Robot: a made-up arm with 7 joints.
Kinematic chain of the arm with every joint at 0, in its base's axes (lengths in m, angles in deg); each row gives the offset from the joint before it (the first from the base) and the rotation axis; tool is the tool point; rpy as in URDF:
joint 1: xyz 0 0 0.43 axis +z
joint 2: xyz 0 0 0 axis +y
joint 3: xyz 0 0 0.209 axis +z
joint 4: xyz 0.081 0 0 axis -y
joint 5: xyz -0.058 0 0.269 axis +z
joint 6: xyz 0 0 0 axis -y
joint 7: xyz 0.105 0 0 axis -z
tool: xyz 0 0 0 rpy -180 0 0
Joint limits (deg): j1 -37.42..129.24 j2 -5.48..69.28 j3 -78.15..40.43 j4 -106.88..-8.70 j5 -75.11..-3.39 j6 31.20..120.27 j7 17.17..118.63
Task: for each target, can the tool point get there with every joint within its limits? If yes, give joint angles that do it. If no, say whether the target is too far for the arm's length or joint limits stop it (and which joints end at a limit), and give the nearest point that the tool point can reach.
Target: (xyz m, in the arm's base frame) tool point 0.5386 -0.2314 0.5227
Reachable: yes | joints -5.55 51.29 -31.56 -49.51 -69.12 85.94 36.87
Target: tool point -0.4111 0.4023 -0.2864
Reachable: no: too far | nearest point -0.2726 0.2807 0.0874 | short by 0.417 m
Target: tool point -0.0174 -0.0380 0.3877
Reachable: no: joint limits stop it (at a limit: joint 1, joint 2, joint 4, joint 5, joint 6) | nearest point -0.0191 -0.3163 0.2016 | short by 0.335 m
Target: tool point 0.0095 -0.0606 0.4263
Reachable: no: joint limits stop it (at a limit: joint 4, joint 5, joint 6) | nearest point 0.0604 -0.3852 0.4065 | short by 0.329 m
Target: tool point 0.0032 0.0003 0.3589
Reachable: no: joint limits stop it (at a limit: joint 2, joint 4, joint 5, joint 6) | nearest point 0.2133 0.0200 0.1034 | short by 0.331 m
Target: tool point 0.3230 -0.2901 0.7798
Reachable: yes | joints 1.38 11.15 -45.98 -59.41 -37.05 58.88 88.96
